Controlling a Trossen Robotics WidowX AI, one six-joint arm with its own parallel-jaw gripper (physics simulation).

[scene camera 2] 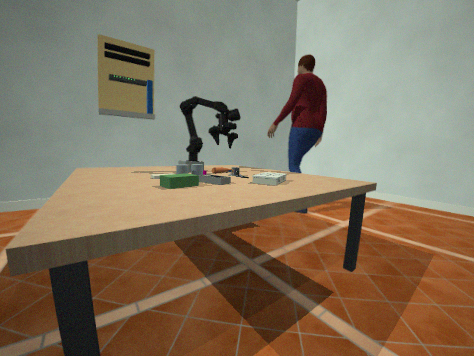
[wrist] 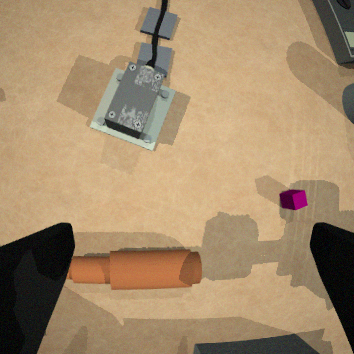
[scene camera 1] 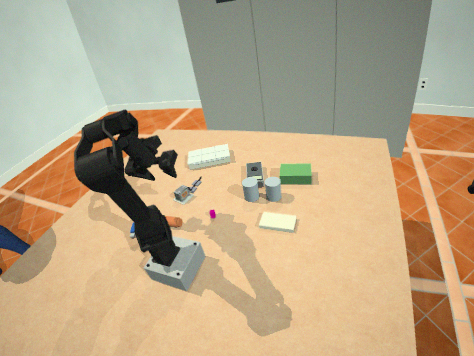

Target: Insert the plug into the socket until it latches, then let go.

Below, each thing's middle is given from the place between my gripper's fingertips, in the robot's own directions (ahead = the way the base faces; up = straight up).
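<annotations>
Orange screwdriver (wrist: 124,269): my hand 140 mm above it, 60 mm past it, 50 mm to the right of it. White segmented tray (scene camera 1: 219,154): 350 mm ahead of my hand, 140 mm below, 30 mm to the left. Socket (wrist: 134,104): 80 mm ahead of my hand, 140 mm below, 30 mm to the left. Going by their middles, farthest from my hand of the things named here: the tray.
</annotations>
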